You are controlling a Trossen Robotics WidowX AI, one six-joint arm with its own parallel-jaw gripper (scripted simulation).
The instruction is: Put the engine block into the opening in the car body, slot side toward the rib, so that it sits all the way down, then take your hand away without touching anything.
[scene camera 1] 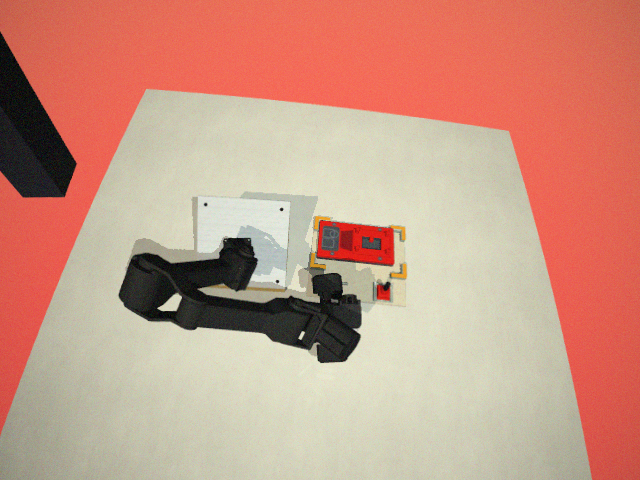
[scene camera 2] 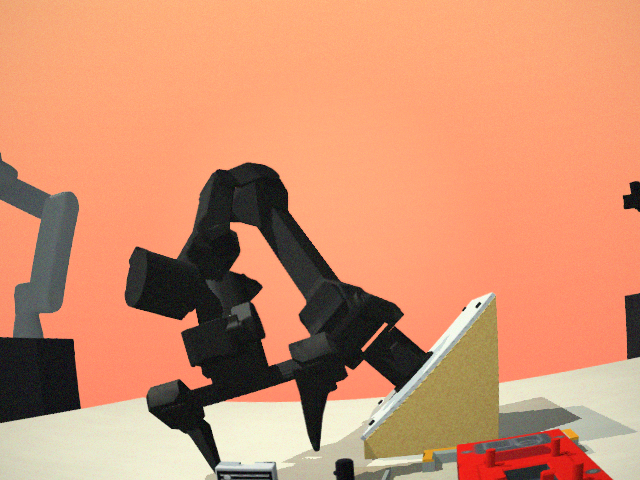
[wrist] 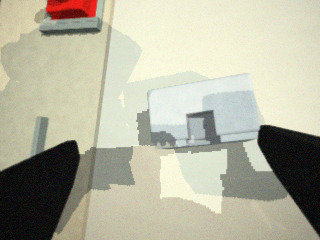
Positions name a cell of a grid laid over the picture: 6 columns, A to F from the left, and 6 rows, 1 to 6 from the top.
Labels:
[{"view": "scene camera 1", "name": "my gripper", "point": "D4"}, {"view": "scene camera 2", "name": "my gripper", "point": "C6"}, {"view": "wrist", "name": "my gripper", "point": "D4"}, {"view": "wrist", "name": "engine block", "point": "E3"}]

